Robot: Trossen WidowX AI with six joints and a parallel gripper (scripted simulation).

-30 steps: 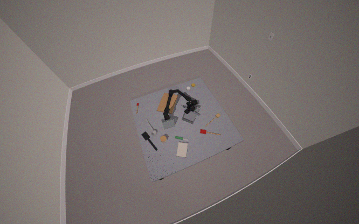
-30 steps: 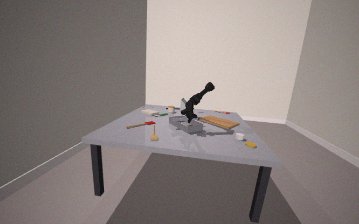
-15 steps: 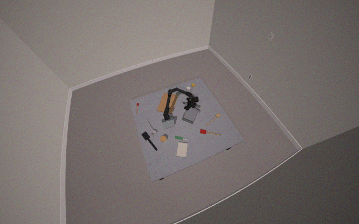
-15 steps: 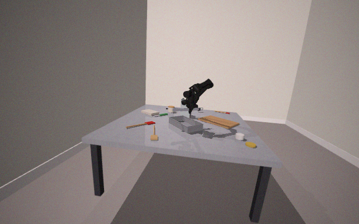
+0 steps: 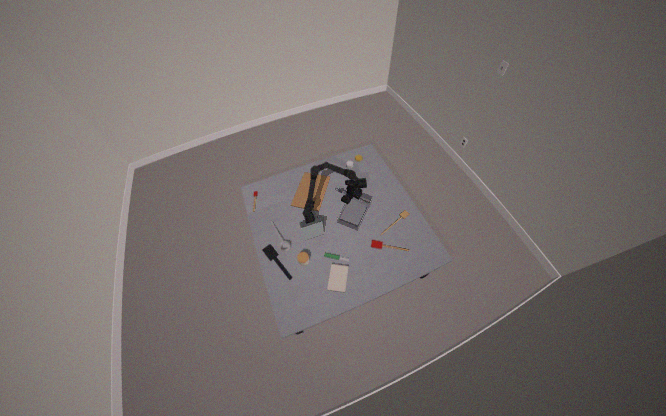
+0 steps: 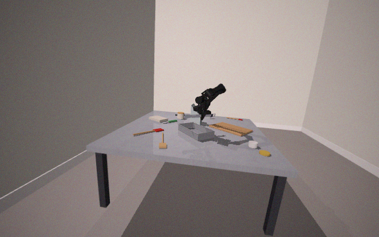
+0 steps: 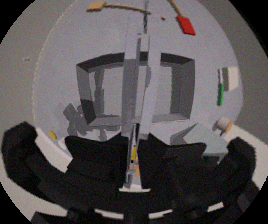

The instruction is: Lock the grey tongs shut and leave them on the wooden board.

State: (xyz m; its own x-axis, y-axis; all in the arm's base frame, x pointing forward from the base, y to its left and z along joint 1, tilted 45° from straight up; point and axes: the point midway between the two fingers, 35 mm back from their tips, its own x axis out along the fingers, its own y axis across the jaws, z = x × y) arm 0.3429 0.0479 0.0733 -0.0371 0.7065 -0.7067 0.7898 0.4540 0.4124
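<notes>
Now: gripper tip 250 mm past the wooden board, 260 mm to the right of it and 110 mm above it. Also, from my gripper tip: red spatula: 130 mm ahead, 410 mm to the right, 110 mm below; then white cylinder: 160 mm ahead, 420 mm to the left, 100 mm below; then roasting tin: 30 mm ahead, 40 mm to the right, 90 mm below.
</notes>
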